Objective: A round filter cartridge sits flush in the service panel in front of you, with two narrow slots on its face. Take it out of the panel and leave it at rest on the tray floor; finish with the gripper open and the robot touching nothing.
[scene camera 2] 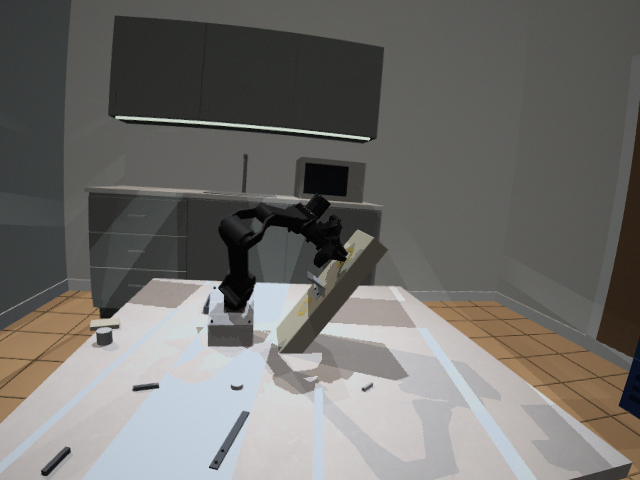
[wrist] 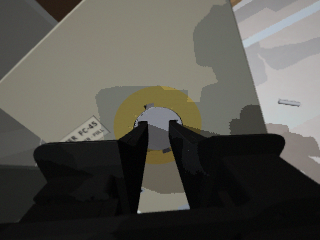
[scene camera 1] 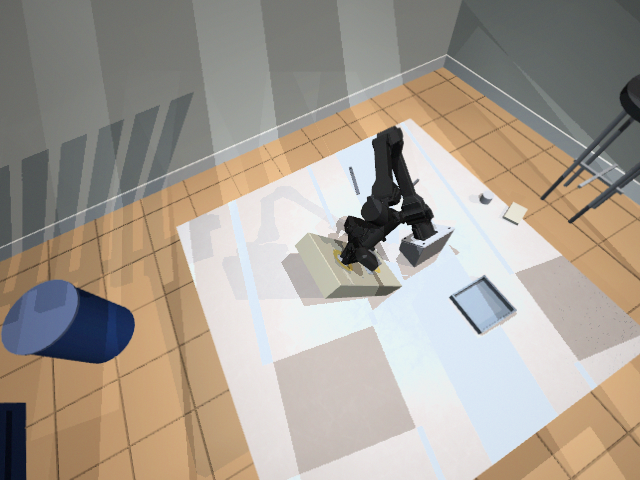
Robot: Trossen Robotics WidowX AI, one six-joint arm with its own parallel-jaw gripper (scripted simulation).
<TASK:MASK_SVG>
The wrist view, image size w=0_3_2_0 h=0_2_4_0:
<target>my gripper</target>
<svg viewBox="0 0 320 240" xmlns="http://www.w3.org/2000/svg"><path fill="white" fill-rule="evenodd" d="M0 223L0 240L320 240L320 184L279 157L285 146L285 139L281 135L269 133L220 135L207 138L174 121L169 121L169 141L190 209L137 214L148 149L148 121L145 121L118 140L52 142L38 146L33 153L33 157L48 183L33 197L36 204L29 208L18 223Z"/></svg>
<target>filter cartridge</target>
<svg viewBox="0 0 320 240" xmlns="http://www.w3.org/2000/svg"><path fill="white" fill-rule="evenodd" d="M147 104L146 110L137 117L134 128L148 121L148 149L163 150L171 147L169 141L169 121L182 125L179 116L169 108L154 107L154 103Z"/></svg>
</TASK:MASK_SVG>
